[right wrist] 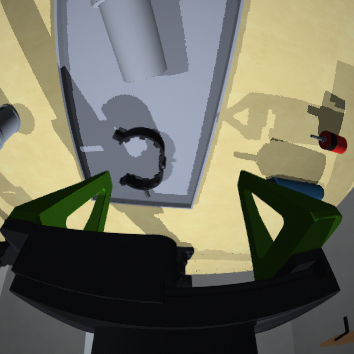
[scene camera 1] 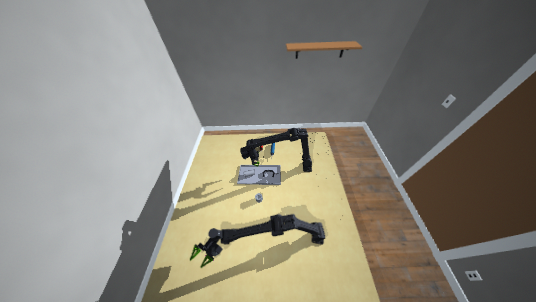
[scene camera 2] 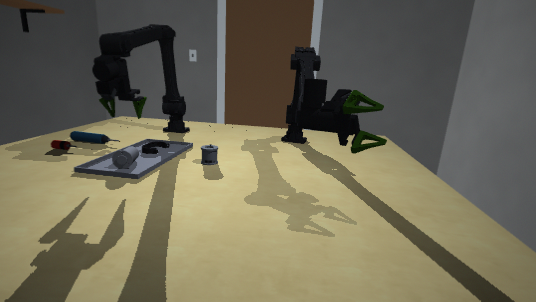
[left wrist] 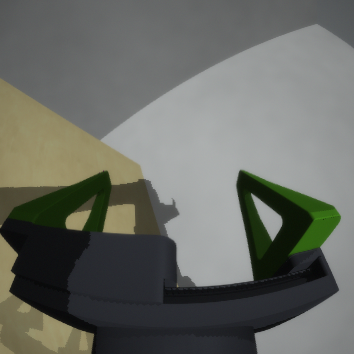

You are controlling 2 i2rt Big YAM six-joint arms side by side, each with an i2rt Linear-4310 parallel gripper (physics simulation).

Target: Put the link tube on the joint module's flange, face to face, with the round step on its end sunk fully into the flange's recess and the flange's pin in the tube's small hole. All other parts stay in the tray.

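Frame: origin at the left arm's base, x ahead, y left, z up, level; metres.
Where they show: left gripper, fingertip midpoint: (scene camera 1: 195, 264) (scene camera 2: 384, 125) (left wrist: 173, 177); right gripper, fingertip midpoint: (right wrist: 174, 177) (scene camera 1: 257, 162) (scene camera 2: 126, 117); left arm's base, link origin: (scene camera 1: 317, 235) (scene camera 2: 294, 140); right arm's base, link origin: (scene camera 1: 307, 166) (scene camera 2: 176, 130).
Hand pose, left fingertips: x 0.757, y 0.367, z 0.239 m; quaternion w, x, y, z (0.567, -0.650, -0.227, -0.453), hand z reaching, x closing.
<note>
Each offset is from my left fingertips to the centre of the thing. "spot": to the spot under its first point.
The grey link tube @(0.078 m back, 0.799 m right, 0.207 m down) (scene camera 1: 248, 173) (scene camera 2: 125, 157) (right wrist: 134, 40) lies on its side in the tray @(0.180 m back, 0.821 m right, 0.231 m down) (scene camera 1: 257, 180) (scene camera 2: 107, 173) (right wrist: 216, 100). The joint module @(0.237 m back, 0.568 m right, 0.208 m down) (scene camera 1: 259, 197) (scene camera 2: 209, 155) (right wrist: 7, 122) is a short grey cylinder standing upright beside the tray; a small pin rises from its top flange in scene camera 2. The flange's recess is too small to make out. My right gripper (scene camera 1: 256, 163) (scene camera 2: 126, 117) (right wrist: 174, 177) is open and empty, pointing down high above the tray's far side. My left gripper (scene camera 1: 197, 263) (scene camera 2: 384, 124) (left wrist: 173, 177) is open and empty, held above the table, away from the parts.
A black C-shaped part @(spot: 0.216 m back, 0.817 m right, 0.218 m down) (scene camera 2: 150, 149) (right wrist: 160, 150) lies in the tray beside the tube. A blue screwdriver-like tool @(0.252 m back, 1.139 m right, 0.220 m down) (scene camera 1: 273, 148) (scene camera 2: 90, 137) (right wrist: 300, 188) and a smaller red one @(0.120 m back, 1.144 m right, 0.222 m down) (scene camera 2: 60, 145) (right wrist: 334, 142) lie beyond the tray. A wall shelf (scene camera 1: 324, 46) hangs at the back.
</note>
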